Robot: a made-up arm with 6 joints.
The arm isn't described. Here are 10 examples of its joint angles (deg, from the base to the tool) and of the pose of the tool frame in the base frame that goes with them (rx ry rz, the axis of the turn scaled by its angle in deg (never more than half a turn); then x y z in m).
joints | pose
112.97 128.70 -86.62 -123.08 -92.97 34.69 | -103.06 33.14 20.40 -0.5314 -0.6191 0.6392
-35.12 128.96 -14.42 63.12 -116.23 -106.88 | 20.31 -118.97 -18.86 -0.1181 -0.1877 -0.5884
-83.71 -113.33 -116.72 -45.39 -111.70 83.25 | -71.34 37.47 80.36 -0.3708 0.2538 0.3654
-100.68 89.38 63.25 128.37 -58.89 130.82 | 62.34 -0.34 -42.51 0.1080 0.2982 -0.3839
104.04 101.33 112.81 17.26 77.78 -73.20 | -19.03 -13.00 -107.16 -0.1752 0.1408 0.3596
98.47 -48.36 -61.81 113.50 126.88 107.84 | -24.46 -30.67 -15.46 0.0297 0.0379 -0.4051
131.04 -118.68 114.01 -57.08 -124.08 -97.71 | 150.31 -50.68 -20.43 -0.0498 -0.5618 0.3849
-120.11 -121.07 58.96 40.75 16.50 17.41 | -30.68 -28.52 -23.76 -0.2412 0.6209 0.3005
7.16 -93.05 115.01 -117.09 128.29 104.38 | -23.25 -31.53 146.68 -0.2905 0.4245 -0.7505
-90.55 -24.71 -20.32 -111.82 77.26 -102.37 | 4.68 85.33 51.61 -0.3653 -0.4753 0.3283
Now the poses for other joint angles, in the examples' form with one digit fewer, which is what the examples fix.
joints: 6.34 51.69 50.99 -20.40 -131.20 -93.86
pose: 59.0 -34.7 80.0 -0.198 -0.123 0.091
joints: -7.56 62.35 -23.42 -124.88 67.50 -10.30
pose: 68.3 86.6 121.0 -0.226 -0.834 0.046
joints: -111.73 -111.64 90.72 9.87 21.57 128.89
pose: -8.8 5.2 59.6 -0.216 0.746 0.419
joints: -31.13 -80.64 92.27 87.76 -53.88 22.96
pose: -75.9 -131.8 -53.3 0.144 0.422 0.099
